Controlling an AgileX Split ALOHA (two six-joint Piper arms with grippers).
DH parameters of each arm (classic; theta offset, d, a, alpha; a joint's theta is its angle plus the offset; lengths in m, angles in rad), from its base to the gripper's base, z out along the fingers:
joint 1: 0 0.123 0 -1.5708
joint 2: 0.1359 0 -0.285 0
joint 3: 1.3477 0 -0.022 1.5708
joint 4: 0 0.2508 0 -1.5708
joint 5: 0 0 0.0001 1.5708
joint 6: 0 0.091 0 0
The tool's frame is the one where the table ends.
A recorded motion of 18 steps. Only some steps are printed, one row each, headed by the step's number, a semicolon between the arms.
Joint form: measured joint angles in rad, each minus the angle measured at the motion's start. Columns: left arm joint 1, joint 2, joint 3, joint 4, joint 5, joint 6; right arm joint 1, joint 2, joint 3, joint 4, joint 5, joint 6.
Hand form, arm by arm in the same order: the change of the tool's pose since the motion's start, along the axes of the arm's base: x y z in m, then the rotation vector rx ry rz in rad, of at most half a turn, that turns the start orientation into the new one. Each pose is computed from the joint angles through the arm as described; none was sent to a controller.
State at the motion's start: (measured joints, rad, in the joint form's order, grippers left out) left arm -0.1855 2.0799 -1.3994 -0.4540 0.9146 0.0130; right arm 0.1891 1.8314 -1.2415 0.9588 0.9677 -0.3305
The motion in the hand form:
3: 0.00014 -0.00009 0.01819 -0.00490 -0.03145 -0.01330; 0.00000 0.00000 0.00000 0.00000 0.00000 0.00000
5: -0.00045 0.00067 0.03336 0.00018 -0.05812 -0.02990; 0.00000 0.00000 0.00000 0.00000 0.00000 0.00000
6: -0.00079 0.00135 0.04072 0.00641 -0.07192 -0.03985; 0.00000 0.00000 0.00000 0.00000 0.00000 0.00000
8: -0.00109 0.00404 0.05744 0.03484 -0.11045 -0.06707; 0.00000 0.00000 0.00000 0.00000 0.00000 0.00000
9: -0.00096 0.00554 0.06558 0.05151 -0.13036 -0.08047; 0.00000 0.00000 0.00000 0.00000 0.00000 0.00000
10: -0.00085 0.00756 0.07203 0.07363 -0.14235 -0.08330; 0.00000 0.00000 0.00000 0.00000 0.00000 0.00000
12: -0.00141 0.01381 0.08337 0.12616 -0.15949 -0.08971; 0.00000 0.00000 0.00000 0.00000 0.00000 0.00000
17: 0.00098 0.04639 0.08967 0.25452 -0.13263 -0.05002; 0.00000 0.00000 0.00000 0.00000 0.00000 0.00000
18: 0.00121 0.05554 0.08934 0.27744 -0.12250 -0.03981; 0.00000 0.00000 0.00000 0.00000 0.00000 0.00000
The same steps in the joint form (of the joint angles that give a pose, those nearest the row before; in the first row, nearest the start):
3: 0.0000 -0.0359 -0.0172 0.0077 0.0239 0.0004; 0.0000 0.0000 0.0000 0.0000 0.0000 0.0000
5: 0.0000 -0.0660 -0.0325 0.0245 0.0459 0.0004; 0.0000 0.0000 0.0000 0.0000 0.0000 0.0000
6: 0.0000 -0.0802 -0.0409 0.0368 0.0570 0.0004; 0.0000 0.0000 0.0000 0.0000 0.0000 0.0000
8: 0.0000 -0.1113 -0.0634 0.0800 0.0792 0.0004; 0.0000 0.0000 0.0000 0.0000 0.0000 0.0000
9: 0.0000 -0.1249 -0.0767 0.1036 0.0901 0.0004; 0.0000 0.0000 0.0000 0.0000 0.0000 0.0000
10: 0.0000 -0.1353 -0.0888 0.1335 0.1009 -0.0130; 0.0000 0.0000 0.0000 0.0000 0.0000 0.0000
12: 0.0037 -0.1554 -0.1084 0.1995 0.1265 -0.0366; 0.0000 0.0000 0.0000 0.0000 0.0000 0.0000
17: 0.0591 -0.1629 -0.1323 0.3410 0.1876 -0.0880; 0.0000 0.0000 0.0000 0.0000 0.0000 0.0000
18: 0.0777 -0.1629 -0.1323 0.3639 0.1980 -0.0901; 0.0000 0.0000 0.0000 0.0000 0.0000 0.0000

